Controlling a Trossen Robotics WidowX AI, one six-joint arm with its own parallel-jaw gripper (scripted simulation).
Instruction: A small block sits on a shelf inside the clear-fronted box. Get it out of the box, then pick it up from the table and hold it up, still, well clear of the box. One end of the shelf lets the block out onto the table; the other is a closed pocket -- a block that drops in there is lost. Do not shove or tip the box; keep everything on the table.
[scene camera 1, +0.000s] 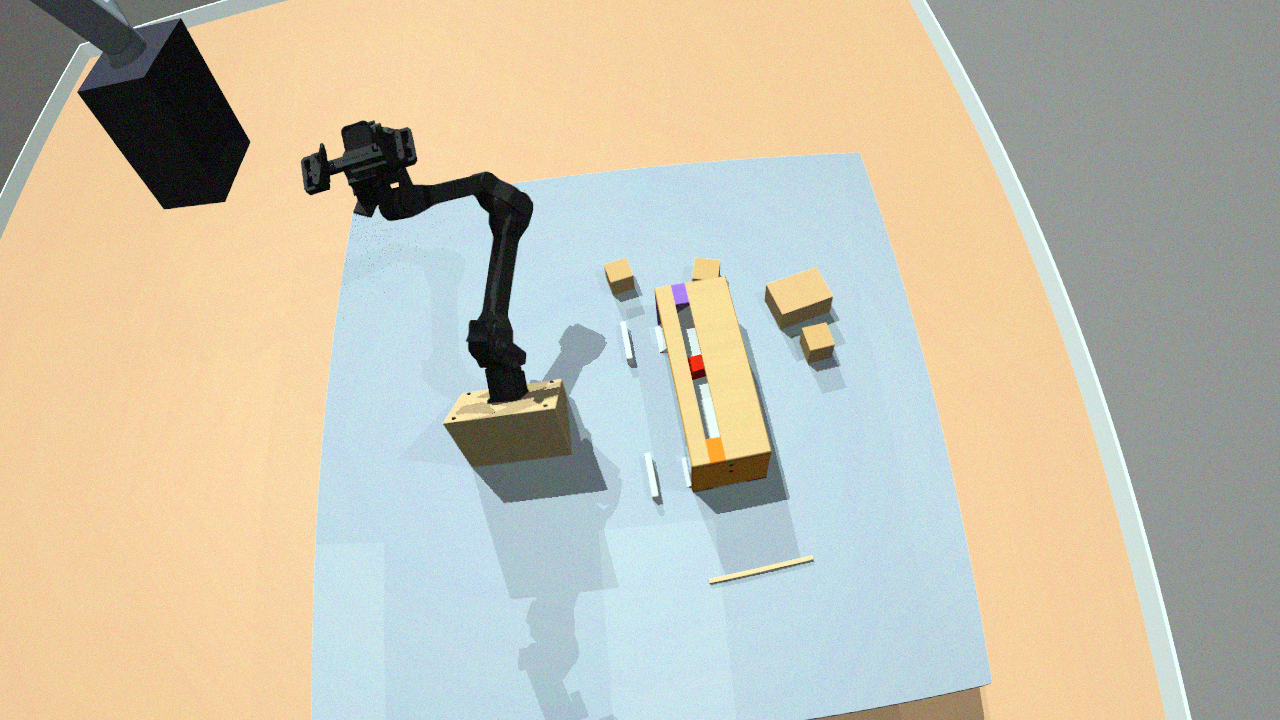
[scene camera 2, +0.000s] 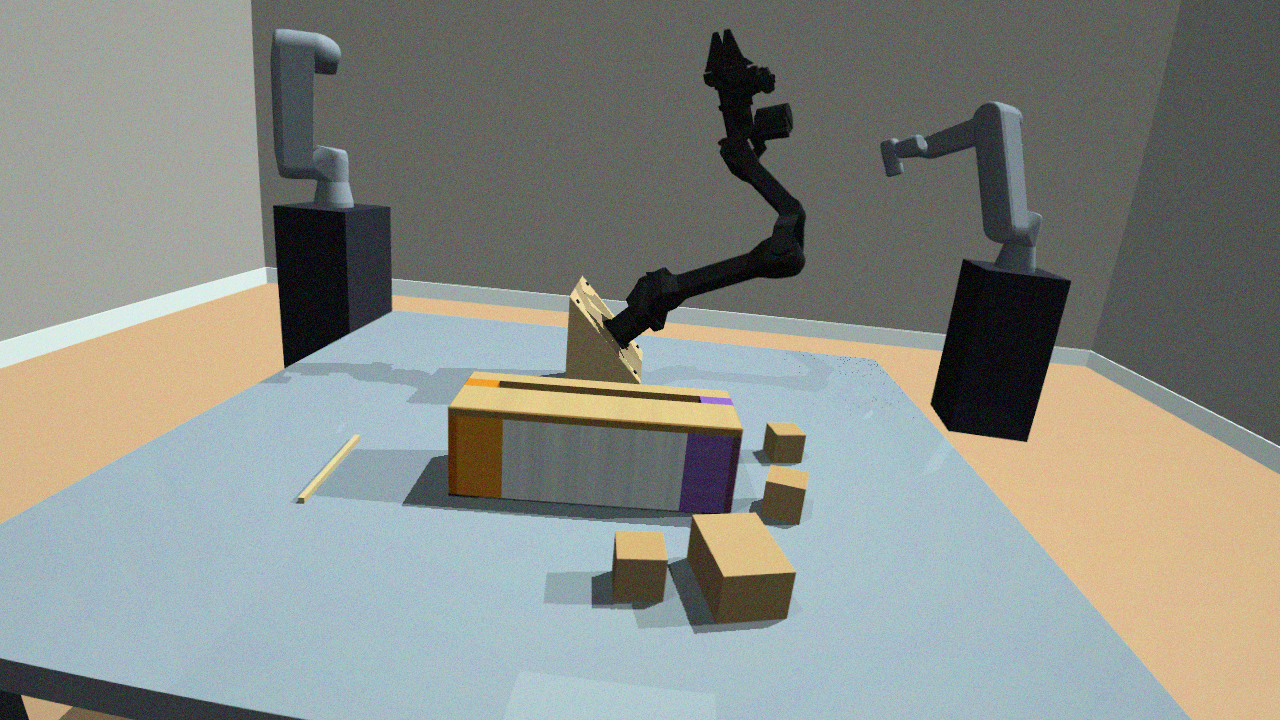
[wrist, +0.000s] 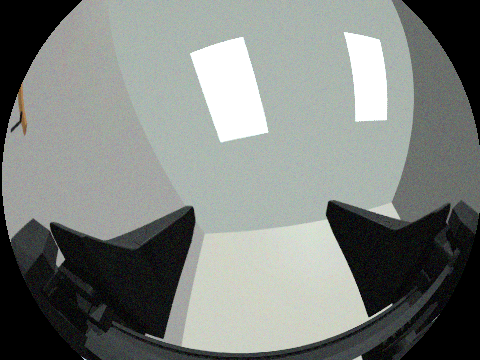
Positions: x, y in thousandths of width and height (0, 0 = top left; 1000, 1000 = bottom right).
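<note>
Scene camera 1 shows the gripper (scene camera 1: 271, 191). In scene camera 2 the gripper (scene camera 2: 563, 42) can be seen together with a thin wooden stick (scene camera 2: 252, 662). The wrist view shows the gripper (wrist: 549, 590), but the thin wooden stick is out of frame in the wrist view.
</note>
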